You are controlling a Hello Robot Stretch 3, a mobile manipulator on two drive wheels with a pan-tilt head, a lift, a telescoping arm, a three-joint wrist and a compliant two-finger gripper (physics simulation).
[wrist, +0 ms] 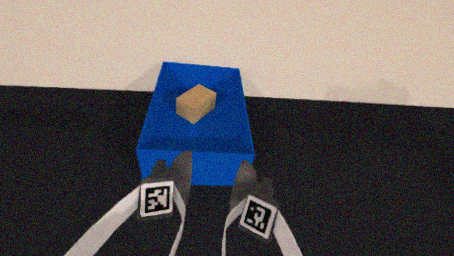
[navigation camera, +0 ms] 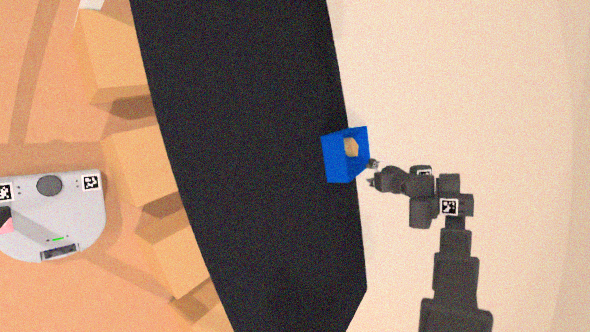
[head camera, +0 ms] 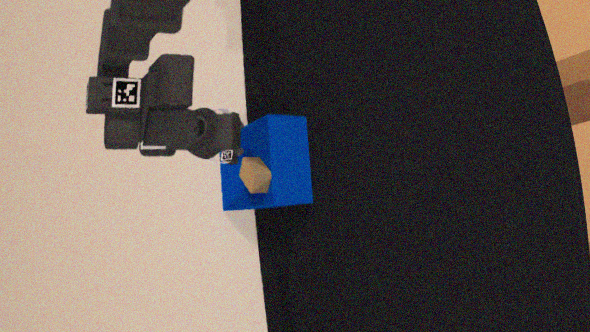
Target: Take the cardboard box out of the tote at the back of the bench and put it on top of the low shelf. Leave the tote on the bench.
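Frame: origin at the robot's base, x ahead, y left, z up, level; metres.
Where they show: gripper, fingertip midpoint: [wrist: 214, 173] [navigation camera: 370, 172]; robot's base, origin of the base link: [navigation camera: 50, 184].
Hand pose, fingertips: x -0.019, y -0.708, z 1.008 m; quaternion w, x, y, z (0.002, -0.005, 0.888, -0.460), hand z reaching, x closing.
Each offset is from my fingertips to the top centre of the thing. Level surfaces: height alone.
The cardboard box {dx +0.084, dy -0.360, dz -0.192 m} [head camera: 255, 175] [navigation camera: 352, 147] [wrist: 195, 104] is a small tan block inside the open blue tote {dx +0.063, dy -0.285, dz -0.145 m} [head camera: 292, 160] [navigation camera: 336, 160] [wrist: 154, 158], towards its far end in the wrist view. The tote stands at the back edge of the black bench {dz -0.245 m} [head camera: 425, 175] [navigation camera: 240, 150] [wrist: 350, 165]. My gripper [head camera: 241, 135] [navigation camera: 371, 173] [wrist: 214, 173] is open and empty. In the wrist view its fingertips overlap the tote's near wall, apart from the box. How high they are above the rim I cannot tell. The low shelf cannot be made out in these views.
A pale wall [head camera: 125, 240] [navigation camera: 475, 75] [wrist: 300, 45] lies behind the bench. Tan blocks [navigation camera: 142, 165] stand along the bench's other side, near my grey base [navigation camera: 60, 215]. My dark arm [head camera: 145, 20] [navigation camera: 456, 280] extends along the pale wall side.
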